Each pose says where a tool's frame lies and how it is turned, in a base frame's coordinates. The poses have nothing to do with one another.
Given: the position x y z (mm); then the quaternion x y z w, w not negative.
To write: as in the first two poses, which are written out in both.
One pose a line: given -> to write
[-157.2 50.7 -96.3 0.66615 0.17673 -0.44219 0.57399] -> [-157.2 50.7 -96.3 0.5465 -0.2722 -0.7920 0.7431 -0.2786 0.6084]
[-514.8 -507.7 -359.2 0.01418 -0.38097 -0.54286 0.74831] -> [-514.8 -507.7 -359.2 0.1203 -0.8233 0.5548 0.8016 0.4102 0.4348]
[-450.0 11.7 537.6 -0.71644 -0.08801 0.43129 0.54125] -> [-450.0 11.7 537.6 0.6125 0.5930 -0.5227 -0.3408 -0.3986 -0.8515]
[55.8 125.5 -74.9 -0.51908 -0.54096 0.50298 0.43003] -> [55.8 125.5 -74.9 -0.0913 0.9942 -0.0569 0.1290 -0.0449 -0.9906]
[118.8 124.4 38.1 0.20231 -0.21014 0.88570 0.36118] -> [118.8 124.4 38.1 -0.6572 0.5548 0.5102 -0.7248 -0.6508 -0.2261]
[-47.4 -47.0 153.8 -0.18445 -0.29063 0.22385 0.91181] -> [-47.4 -47.0 153.8 0.7308 0.5154 0.4474 -0.3010 0.8317 -0.4665]
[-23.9 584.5 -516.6 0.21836 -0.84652 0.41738 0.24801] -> [-23.9 584.5 -516.6 -0.7816 -0.1627 0.6022 -0.5767 0.5562 -0.5983]
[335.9 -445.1 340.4 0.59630 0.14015 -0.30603 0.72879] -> [335.9 -445.1 340.4 0.7734 -0.2789 -0.5692 0.6132 0.1015 0.7834]
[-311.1 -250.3 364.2 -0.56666 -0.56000 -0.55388 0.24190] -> [-311.1 -250.3 364.2 -0.2408 0.3667 0.8986 0.9026 -0.2558 0.3462]
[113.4 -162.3 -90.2 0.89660 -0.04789 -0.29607 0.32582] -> [113.4 -162.3 -90.2 0.8201 -0.2788 -0.4997 0.1071 -0.7831 0.6126]
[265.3 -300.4 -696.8 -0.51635 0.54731 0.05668 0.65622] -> [265.3 -300.4 -696.8 0.3945 -0.4908 -0.7768 -0.6396 0.4603 -0.6156]
